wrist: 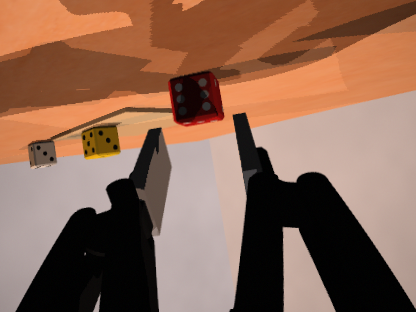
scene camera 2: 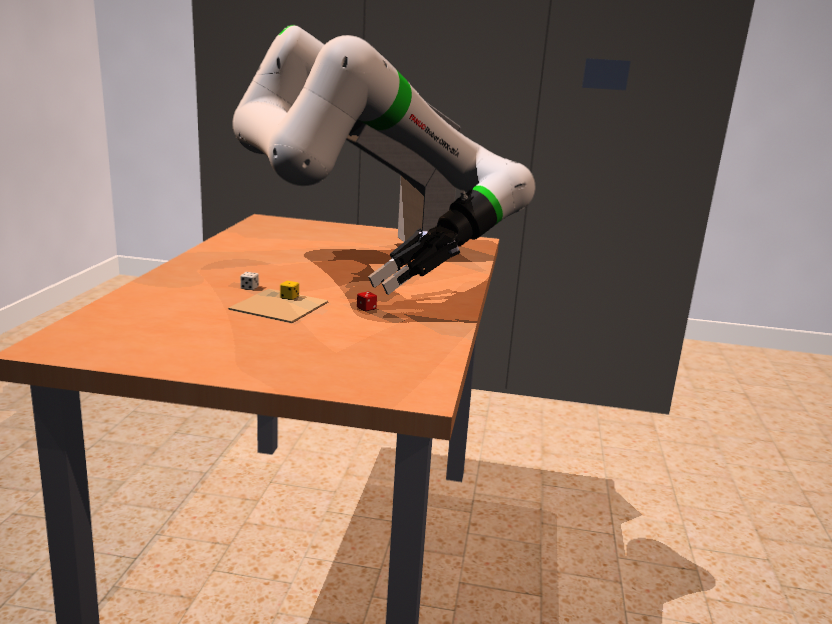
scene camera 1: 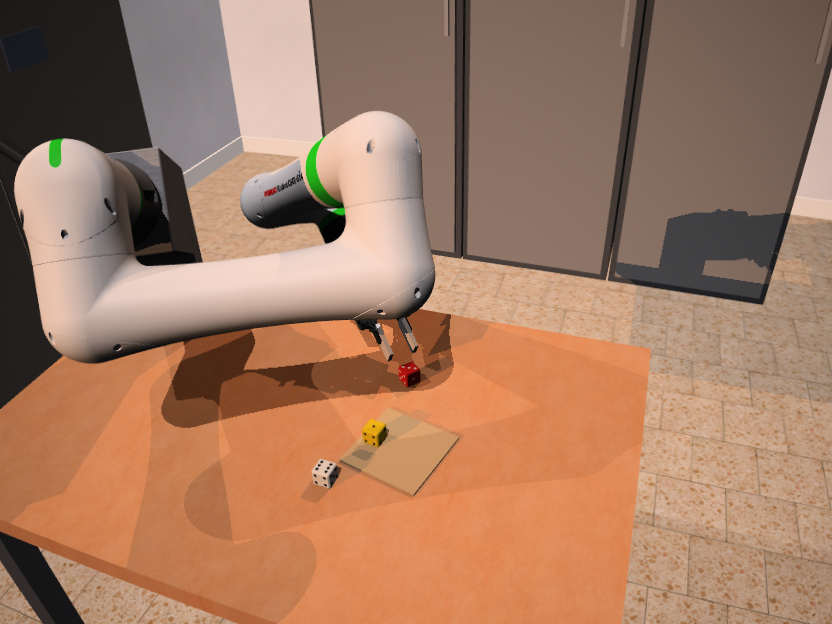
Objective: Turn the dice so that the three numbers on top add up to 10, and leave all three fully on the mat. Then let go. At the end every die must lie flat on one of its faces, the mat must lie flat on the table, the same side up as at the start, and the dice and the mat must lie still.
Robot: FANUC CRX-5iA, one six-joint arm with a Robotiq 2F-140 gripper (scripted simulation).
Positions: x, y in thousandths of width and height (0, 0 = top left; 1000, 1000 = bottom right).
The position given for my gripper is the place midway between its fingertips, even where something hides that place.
my gripper: wrist 482, 454; scene camera 2 455, 458; scene camera 1 485, 567
tan mat: wrist 311, 389; scene camera 2 323, 488; scene camera 1 496, 722
